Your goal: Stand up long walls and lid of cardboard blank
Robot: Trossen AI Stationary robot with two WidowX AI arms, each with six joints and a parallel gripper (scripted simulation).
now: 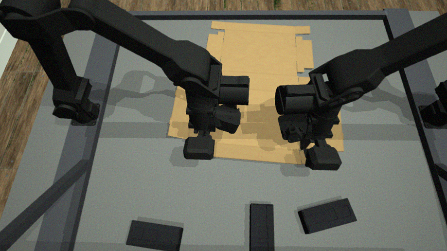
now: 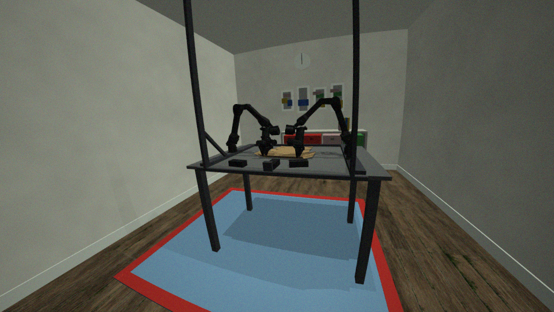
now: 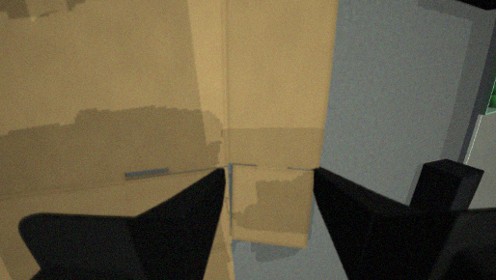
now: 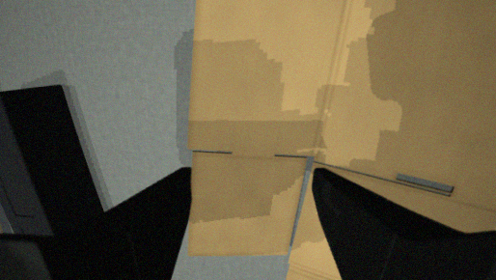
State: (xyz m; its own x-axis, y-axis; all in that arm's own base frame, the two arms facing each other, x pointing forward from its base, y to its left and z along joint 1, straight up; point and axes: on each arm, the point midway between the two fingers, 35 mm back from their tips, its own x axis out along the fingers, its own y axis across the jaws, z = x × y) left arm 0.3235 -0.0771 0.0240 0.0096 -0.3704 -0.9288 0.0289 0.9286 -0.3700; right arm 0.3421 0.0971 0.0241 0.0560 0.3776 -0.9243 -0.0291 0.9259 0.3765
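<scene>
Now: left hand 1 cm past the corner flap, 2 cm to the right of it and 3 cm above it. Also, from my left hand: dark frame rail (45 cm ahead, 13 cm to the right, 3 cm below).
</scene>
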